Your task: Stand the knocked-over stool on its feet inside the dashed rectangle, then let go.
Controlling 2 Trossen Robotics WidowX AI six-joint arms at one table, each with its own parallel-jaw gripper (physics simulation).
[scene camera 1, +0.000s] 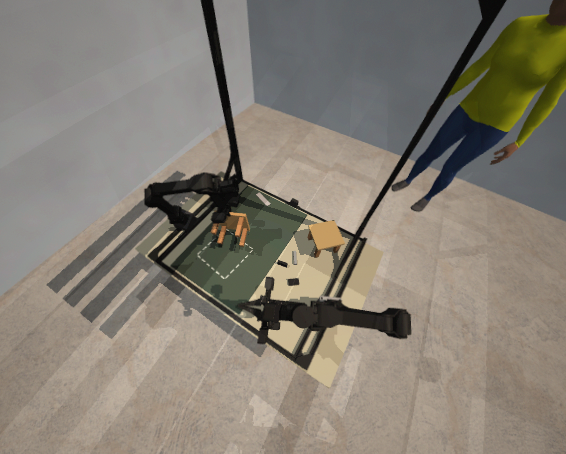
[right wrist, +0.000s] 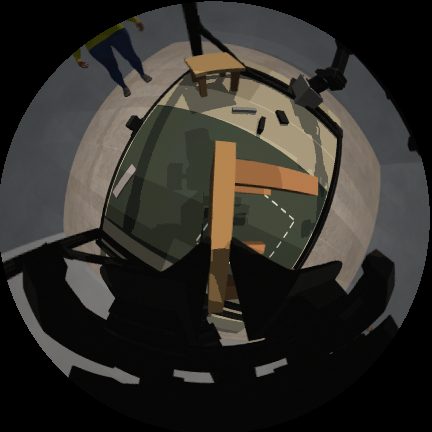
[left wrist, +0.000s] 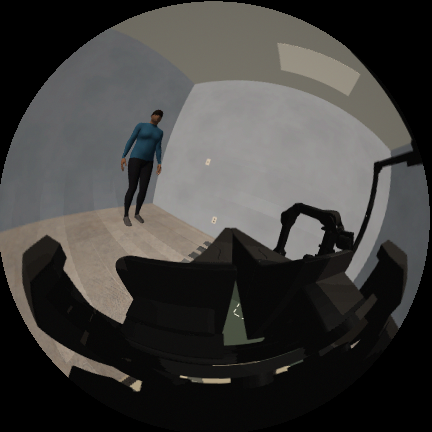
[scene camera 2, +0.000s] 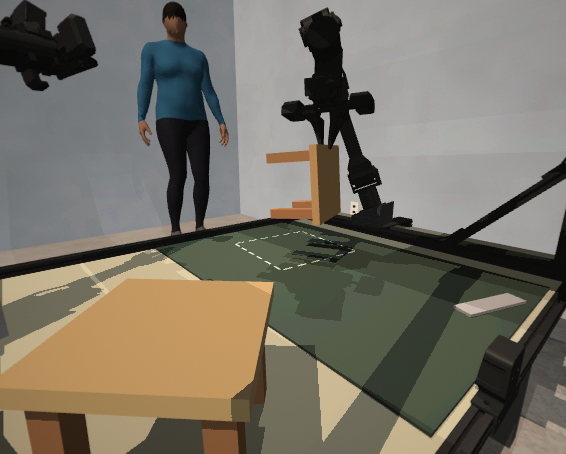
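Where they show: left gripper, fingertip midpoint: (scene camera 1: 237, 305) (left wrist: 229, 232) (scene camera 2: 96, 63); right gripper, fingertip midpoint: (scene camera 1: 230, 214) (right wrist: 219, 241) (scene camera 2: 325, 149); left arm's base at its link origin: (right wrist: 312, 86); right arm's base at its link origin: (scene camera 1: 182, 218) (scene camera 2: 372, 207).
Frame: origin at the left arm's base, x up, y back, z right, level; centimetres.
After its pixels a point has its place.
The orange-brown stool (scene camera 1: 239, 226) @(x 13.6, y -45.4, z 29.5 cm) (scene camera 2: 327, 185) @(x 6.8, y -49.2, z 36.8 cm) (right wrist: 223, 195) @(x 15.0, y -47.6, z 35.4 cm) hangs above the green mat, its seat vertical and its legs pointing sideways, to the left in scene camera 2. My right gripper (scene camera 2: 325, 146) @(x 14.1, y -51.2, z 35.5 cm) (right wrist: 219, 241) @(x 14.1, y -51.2, z 35.5 cm) is shut on the upper edge of its seat. The dashed rectangle (scene camera 1: 225, 278) @(x -10.3, y -52.1, z 12.1 cm) (scene camera 2: 282, 269) (right wrist: 293, 220) @(x -10.3, y -53.3, z 11.6 cm) is drawn on the mat; in scene camera 1 the leg ends show near its upper corner, and shadows fall across part of it. My left gripper (scene camera 1: 241, 305) @(x 31.3, y -34.9, z -9.3 cm) (left wrist: 229, 232) @(x 31.3, y -34.9, z -9.3 cm) is shut and empty, well apart from the stool.
A second stool (scene camera 1: 326, 234) @(x 1.5, y -1.9, z 37.6 cm) (scene camera 2: 150, 330) @(x 1.4, y -0.3, z 37.7 cm) (right wrist: 215, 62) @(x 1.4, y -4.0, z 36.9 cm) stands upright on the pale table part. A pale flat bar (scene camera 1: 263, 199) @(x -9.8, y -40.9, z 66.6 cm) (scene camera 2: 491, 305) @(x -9.8, y -40.3, z 67.0 cm) (right wrist: 124, 181) @(x -9.8, y -41.6, z 66.1 cm) lies on the mat. Small dark pieces (scene camera 1: 282, 263) @(x -7.8, y -23.7, z 22.4 cm) (right wrist: 261, 125) @(x -7.6, y -25.1, z 23.2 cm) and a grey bar (scene camera 1: 294, 257) @(x -9.4, y -17.5, z 27.3 cm) (right wrist: 244, 110) @(x -9.9, y -17.8, z 27.4 cm) lie near the second stool.
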